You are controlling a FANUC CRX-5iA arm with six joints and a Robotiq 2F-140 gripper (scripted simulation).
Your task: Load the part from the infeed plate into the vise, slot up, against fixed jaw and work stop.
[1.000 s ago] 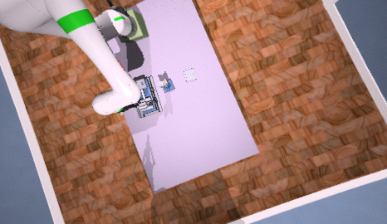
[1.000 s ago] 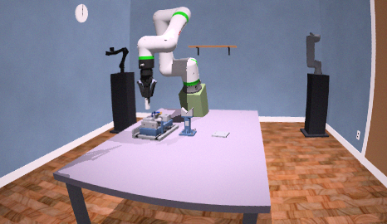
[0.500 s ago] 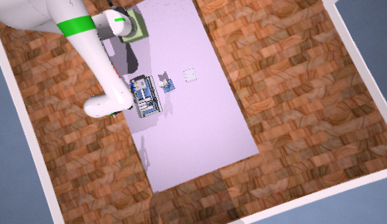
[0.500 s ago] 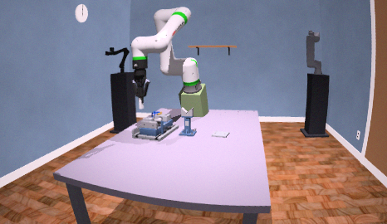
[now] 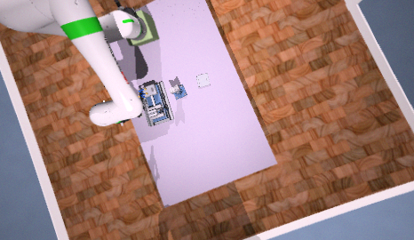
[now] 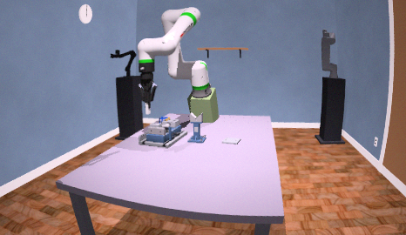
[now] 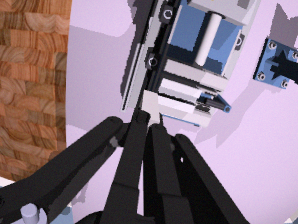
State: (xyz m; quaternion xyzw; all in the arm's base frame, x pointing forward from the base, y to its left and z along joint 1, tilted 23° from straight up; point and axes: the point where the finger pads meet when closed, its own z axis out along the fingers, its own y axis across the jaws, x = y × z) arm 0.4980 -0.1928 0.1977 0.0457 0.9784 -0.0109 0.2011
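My hand is 10 cm above the part and 5 cm to the right of it. The rest, counted from my hand: air cylinder rod 12 cm below, 8 cm behind, 7 cm to the left.
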